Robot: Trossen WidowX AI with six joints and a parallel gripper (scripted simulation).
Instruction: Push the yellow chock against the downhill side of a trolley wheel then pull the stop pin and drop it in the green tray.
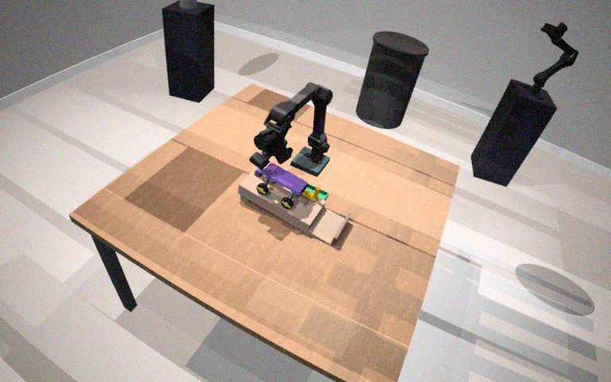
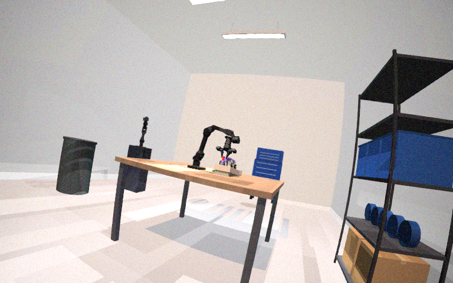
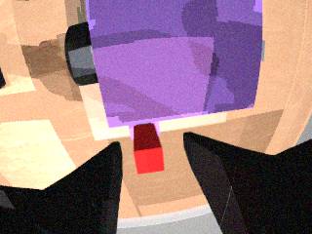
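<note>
My gripper tip is 20 mm above the red-headed stop pin and 10 mm to the left of it. From my gripper tip the other things lie so: purple trolley: 100 mm to the left, 40 mm below, 40 mm ahead; green tray: 210 mm to the left, 160 mm below, 70 mm behind; yellow chock: 210 mm to the left, 70 mm below, 10 mm ahead.
</note>
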